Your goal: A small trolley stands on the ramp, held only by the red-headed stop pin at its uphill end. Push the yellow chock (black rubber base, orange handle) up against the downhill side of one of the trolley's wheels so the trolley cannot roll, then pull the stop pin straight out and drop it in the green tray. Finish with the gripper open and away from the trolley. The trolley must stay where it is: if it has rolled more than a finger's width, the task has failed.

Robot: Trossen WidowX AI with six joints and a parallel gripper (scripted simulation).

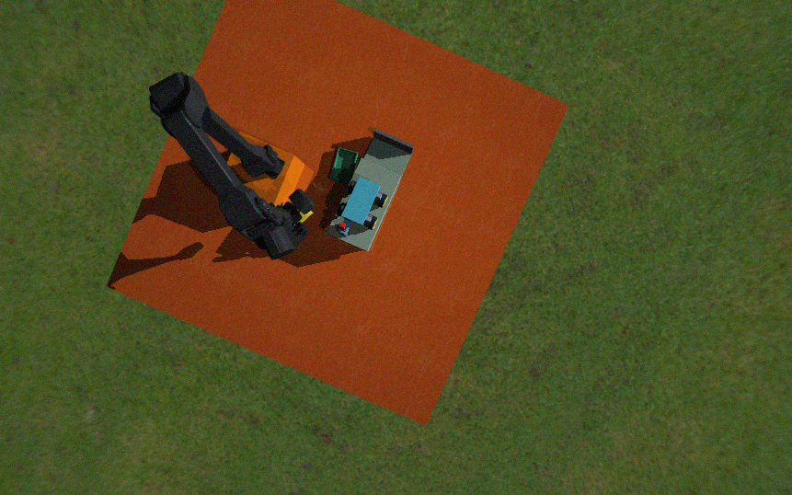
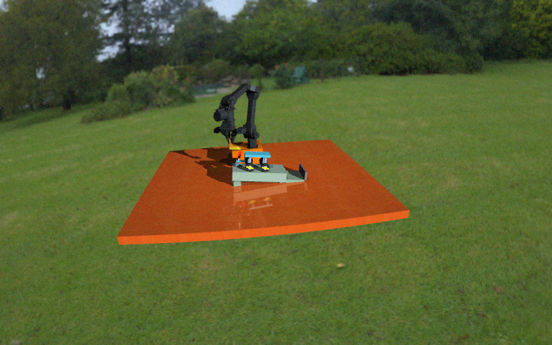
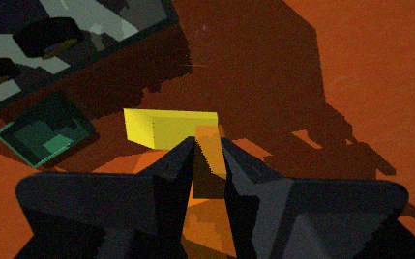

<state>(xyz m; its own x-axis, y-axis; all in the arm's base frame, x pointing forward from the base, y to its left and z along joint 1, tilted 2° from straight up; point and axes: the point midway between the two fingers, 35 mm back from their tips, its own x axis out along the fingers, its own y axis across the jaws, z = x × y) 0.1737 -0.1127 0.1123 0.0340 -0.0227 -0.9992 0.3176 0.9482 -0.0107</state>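
Right now the yellow chock is 1 cm ahead of my gripper tip, 2 cm to the left of it and 1 cm below it. The rest, counted from my gripper tip: blue trolley 14 cm ahead, 15 cm to the left, 6 cm below; then grey ramp 14 cm ahead, 16 cm to the left, 13 cm below; then stop pin 13 cm ahead, 5 cm to the left, 5 cm below.
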